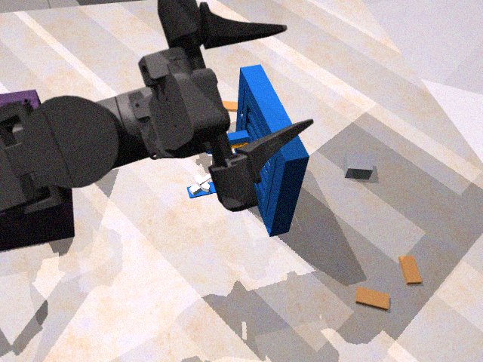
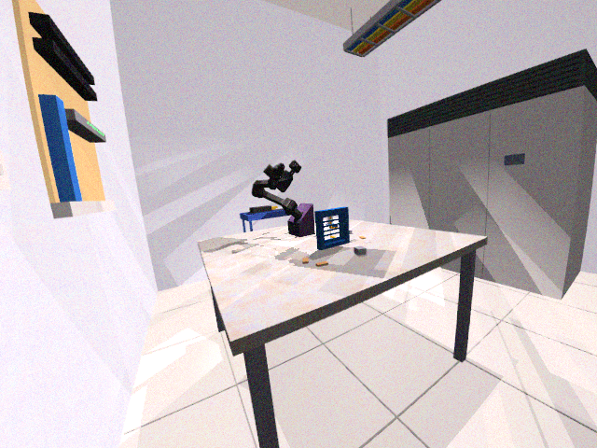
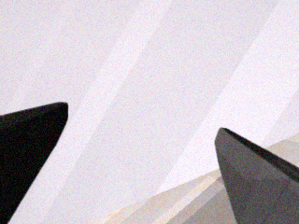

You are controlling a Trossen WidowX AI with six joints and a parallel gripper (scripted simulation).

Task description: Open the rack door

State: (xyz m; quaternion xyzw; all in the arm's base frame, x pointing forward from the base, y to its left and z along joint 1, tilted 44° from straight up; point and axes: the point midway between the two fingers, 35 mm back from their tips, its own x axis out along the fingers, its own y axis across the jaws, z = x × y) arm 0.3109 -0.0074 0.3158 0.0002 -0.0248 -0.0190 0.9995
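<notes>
The upright handle is 290 mm below my gripper tip and 210 mm to the left of it. From my gripper tip the other things lie so: small grey cube (430 mm to the left, 390 mm below, 30 mm behind).
</notes>
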